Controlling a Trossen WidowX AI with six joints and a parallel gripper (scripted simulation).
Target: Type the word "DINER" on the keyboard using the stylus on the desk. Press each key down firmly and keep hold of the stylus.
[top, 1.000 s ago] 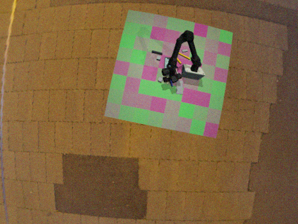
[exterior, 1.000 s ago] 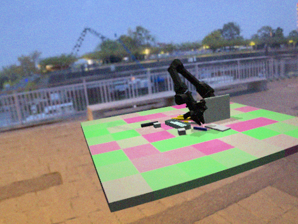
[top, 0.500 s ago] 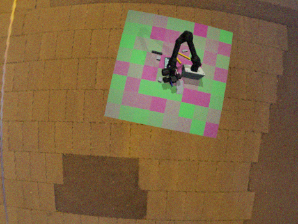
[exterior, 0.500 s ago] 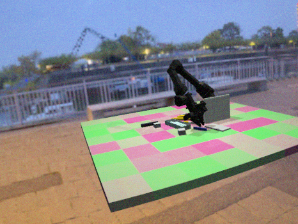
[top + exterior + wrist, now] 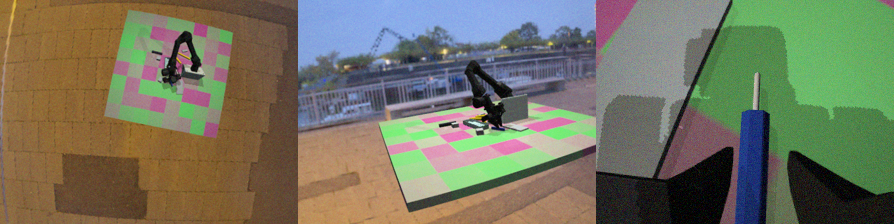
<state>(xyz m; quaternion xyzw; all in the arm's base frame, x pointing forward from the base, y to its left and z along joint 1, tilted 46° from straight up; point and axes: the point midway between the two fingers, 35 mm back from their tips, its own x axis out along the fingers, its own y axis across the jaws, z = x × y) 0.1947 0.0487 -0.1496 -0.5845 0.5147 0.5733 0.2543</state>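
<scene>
Now: gripper tip 10 mm past the blue stylus, 10 mm to the right of it and 10 mm above it. Also, from my gripper tip: flat grey slab: 100 mm behind, 10 mm to the left, 20 mm below; then white pen: 10 mm behind, 180 mm to the right, 10 mm below; then black bar: 230 mm ahead, 320 mm to the right, 10 mm below.
</scene>
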